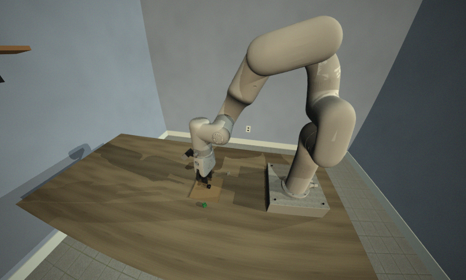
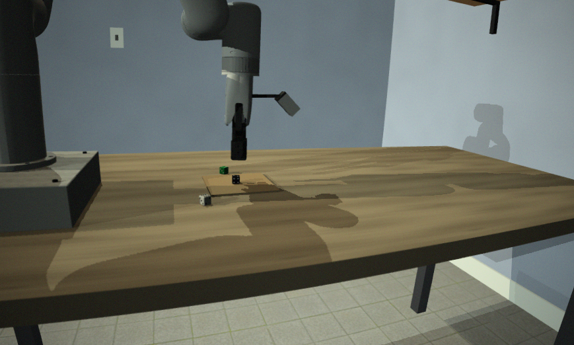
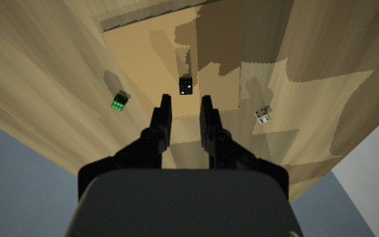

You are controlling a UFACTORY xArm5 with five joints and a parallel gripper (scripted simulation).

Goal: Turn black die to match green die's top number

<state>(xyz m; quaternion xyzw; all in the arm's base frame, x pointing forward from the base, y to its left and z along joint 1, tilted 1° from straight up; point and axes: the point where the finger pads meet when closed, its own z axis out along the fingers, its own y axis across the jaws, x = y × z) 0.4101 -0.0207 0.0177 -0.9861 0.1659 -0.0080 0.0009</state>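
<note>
Right now my hand is 1 cm past the black die and 7 cm above it. From my hand the other things lie so: green die 1 cm behind, 10 cm to the left, 7 cm below; then white die 9 cm behind, 10 cm to the right, 7 cm below; then tan mat 8 cm below.
</note>
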